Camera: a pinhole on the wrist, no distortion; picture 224 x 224 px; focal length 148.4 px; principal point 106.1 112.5 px. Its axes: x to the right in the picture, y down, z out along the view. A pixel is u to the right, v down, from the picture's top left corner.
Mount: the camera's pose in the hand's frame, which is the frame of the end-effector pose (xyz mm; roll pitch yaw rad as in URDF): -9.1 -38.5 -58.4 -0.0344 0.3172 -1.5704
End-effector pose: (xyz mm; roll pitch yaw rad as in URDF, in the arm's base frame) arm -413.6 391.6 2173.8 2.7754 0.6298 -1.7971
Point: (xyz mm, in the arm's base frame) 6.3 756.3 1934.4
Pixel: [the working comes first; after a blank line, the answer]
In the camera's frame: 294.5 -230.0 477.5

197.6 41.0
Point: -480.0 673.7 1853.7
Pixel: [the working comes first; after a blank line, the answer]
In the camera's frame: -162.5 -28.3 460.4

53.7 103.4
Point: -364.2 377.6 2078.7
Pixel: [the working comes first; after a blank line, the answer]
In the camera's frame: 0.1 63.1 118.5

106.3 191.6
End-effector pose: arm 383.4 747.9 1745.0 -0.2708 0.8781 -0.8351
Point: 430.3 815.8 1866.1
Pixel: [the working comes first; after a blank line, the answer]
In the camera's frame: -138.0 -99.6 99.1

outside the picture
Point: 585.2 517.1 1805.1
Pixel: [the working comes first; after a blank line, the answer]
In the camera's frame: -62.2 147.6 323.0

77.5 180.3
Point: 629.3 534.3 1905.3
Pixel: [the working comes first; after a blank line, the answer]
In the camera's frame: -110.0 78.7 395.5

64.8 142.0
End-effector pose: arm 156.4 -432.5 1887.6 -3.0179 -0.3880 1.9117
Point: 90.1 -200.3 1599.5
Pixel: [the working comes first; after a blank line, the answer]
In the camera's frame: -221.2 110.8 364.7

16.1 157.6
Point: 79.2 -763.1 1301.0
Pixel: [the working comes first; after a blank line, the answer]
In the camera's frame: -74.8 -494.8 498.2

outside the picture
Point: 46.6 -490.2 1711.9
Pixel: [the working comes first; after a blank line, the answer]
In the camera's frame: -10.3 -81.9 234.2

99.5 60.6
